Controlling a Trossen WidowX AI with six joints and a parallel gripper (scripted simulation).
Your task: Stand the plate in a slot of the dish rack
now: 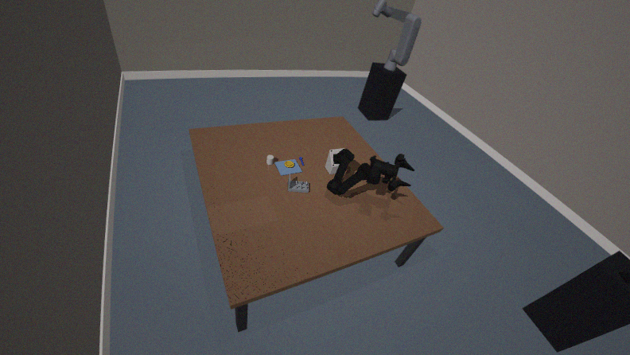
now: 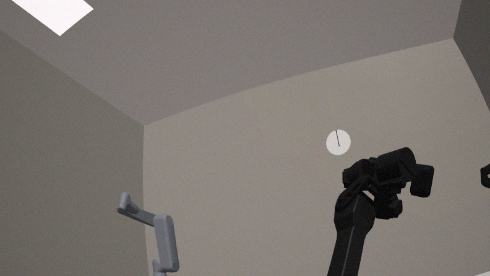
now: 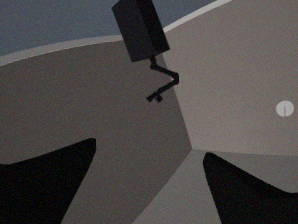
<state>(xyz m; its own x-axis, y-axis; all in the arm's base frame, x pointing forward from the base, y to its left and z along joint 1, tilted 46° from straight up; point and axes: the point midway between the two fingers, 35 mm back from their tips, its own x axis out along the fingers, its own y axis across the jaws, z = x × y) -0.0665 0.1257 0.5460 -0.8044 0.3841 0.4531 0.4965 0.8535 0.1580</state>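
Right now the yellow plate is 580 mm to the right of my gripper tip, 410 mm ahead of it and 370 mm below it. The rest, counted from my gripper tip: blue mat: 570 mm to the right, 420 mm ahead, 380 mm below; then grey wire dish rack: 410 mm ahead, 380 mm to the right, 360 mm below; then blue spoon: 630 mm to the right, 380 mm below, 310 mm ahead.
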